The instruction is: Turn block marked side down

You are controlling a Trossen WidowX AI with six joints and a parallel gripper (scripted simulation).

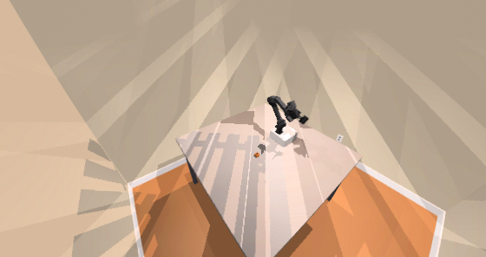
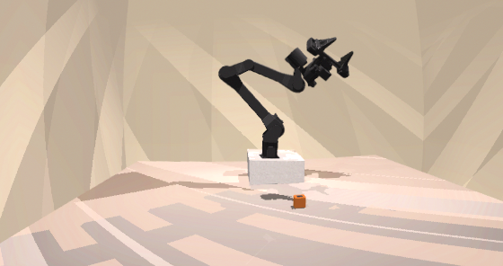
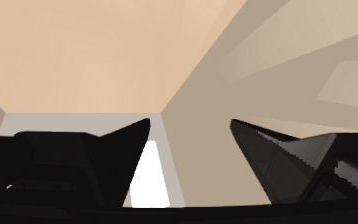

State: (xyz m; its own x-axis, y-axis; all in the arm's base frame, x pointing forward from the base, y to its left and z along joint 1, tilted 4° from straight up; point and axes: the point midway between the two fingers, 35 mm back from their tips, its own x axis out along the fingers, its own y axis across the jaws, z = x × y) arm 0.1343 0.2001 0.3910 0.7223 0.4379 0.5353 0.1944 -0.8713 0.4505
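The orange block is 46 cm below my gripper tip, 21 cm to the right of it and 15 cm ahead of it.
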